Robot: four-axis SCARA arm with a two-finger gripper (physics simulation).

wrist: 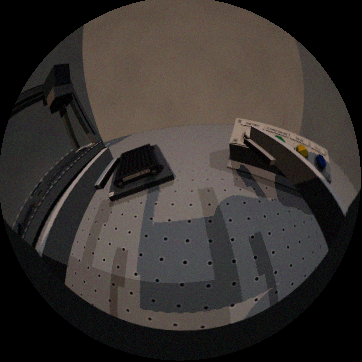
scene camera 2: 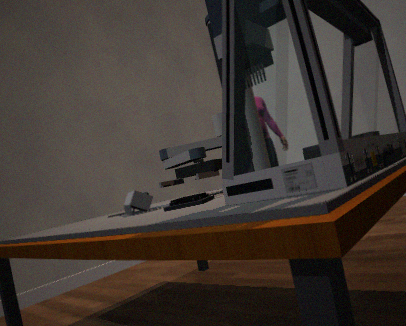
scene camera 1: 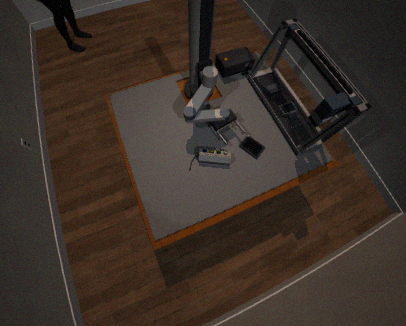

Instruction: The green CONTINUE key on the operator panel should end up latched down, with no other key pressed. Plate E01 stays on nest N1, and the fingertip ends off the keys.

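Observation:
The operator panel (scene camera 1: pixel 215 158) (scene camera 2: pixel 138 201) (wrist: pixel 242 152) is a pale box with a sloped key face. Its green CONTINUE key (scene camera 1: pixel 218 152) (wrist: pixel 280 138) shows partly behind a finger in the wrist view; whether it is latched cannot be told. The yellow key (wrist: pixel 301 150) and blue key (wrist: pixel 321 161) stand beside it. A dark gridded plate (scene camera 1: pixel 252 146) (wrist: pixel 137 162) sits on a dark nest (wrist: pixel 165 175); labels are unreadable. My gripper (scene camera 1: pixel 234 137) (scene camera 2: pixel 190 180) (wrist: pixel 179 138) is open and empty, above the table, its fingers wide apart. In the wrist view, one finger overlaps the panel.
A large framed machine (scene camera 1: pixel 289 23) (scene camera 2: pixel 320 175) stands on the table beyond the nest. A dark box with a yellow button (scene camera 1: pixel 235 61) is near the arm's column (scene camera 1: pixel 200 35). A cable (scene camera 1: pixel 192 162) leaves the panel's left side. A person (scene camera 1: pixel 62 27) stands off the table.

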